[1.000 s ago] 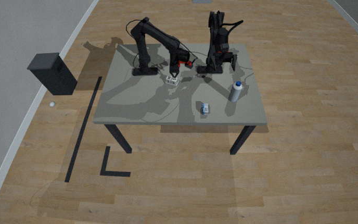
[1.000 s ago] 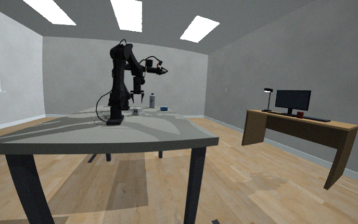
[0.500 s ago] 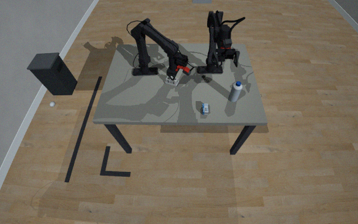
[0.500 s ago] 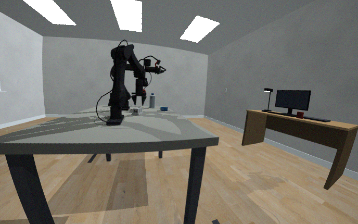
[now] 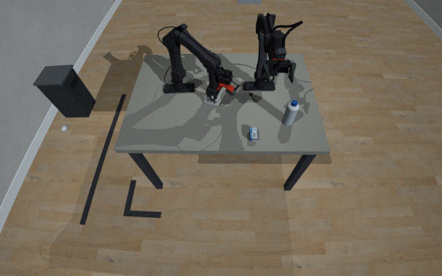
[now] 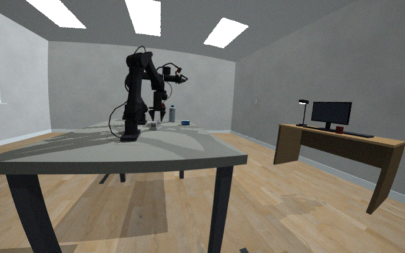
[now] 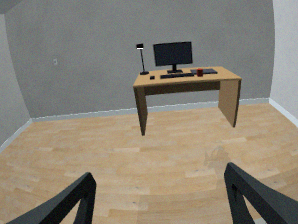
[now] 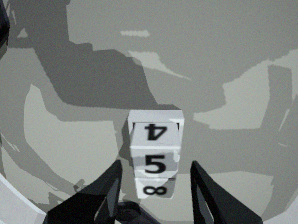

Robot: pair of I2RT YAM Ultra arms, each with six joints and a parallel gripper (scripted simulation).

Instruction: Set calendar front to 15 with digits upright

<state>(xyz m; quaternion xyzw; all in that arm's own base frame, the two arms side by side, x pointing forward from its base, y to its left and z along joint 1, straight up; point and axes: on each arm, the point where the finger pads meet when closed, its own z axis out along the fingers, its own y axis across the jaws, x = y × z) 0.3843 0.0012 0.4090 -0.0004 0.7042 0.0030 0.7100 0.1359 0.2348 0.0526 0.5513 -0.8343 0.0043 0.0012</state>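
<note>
My right hand is 5 cm above the white calendar tray, 2 cm to the left of it and 1 cm past it. Round my right hand: white digit cube: 4 cm to the right, 3 cm below, 2 cm behind.
</note>
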